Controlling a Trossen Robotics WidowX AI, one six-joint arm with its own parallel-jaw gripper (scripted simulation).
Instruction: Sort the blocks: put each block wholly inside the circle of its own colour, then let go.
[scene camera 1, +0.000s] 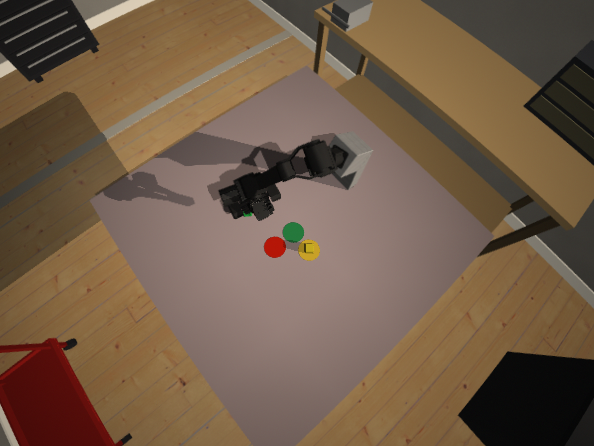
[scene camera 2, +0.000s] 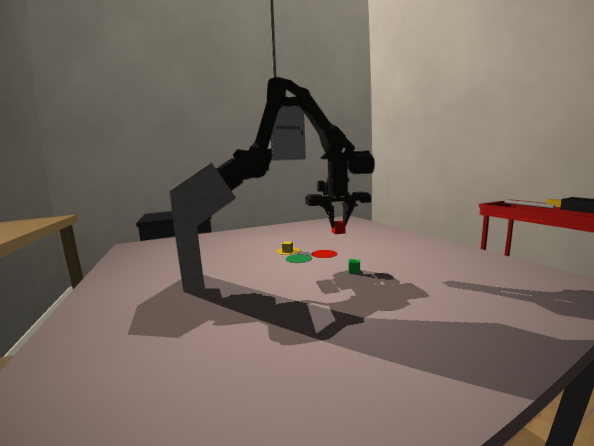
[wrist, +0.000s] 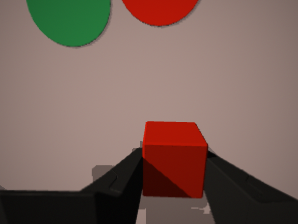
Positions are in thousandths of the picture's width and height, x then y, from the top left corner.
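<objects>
Red block (wrist: 586, 685), 0.10 m from the lens. My gripper (wrist: 576, 694), 0.12 m from the lens.
</objects>
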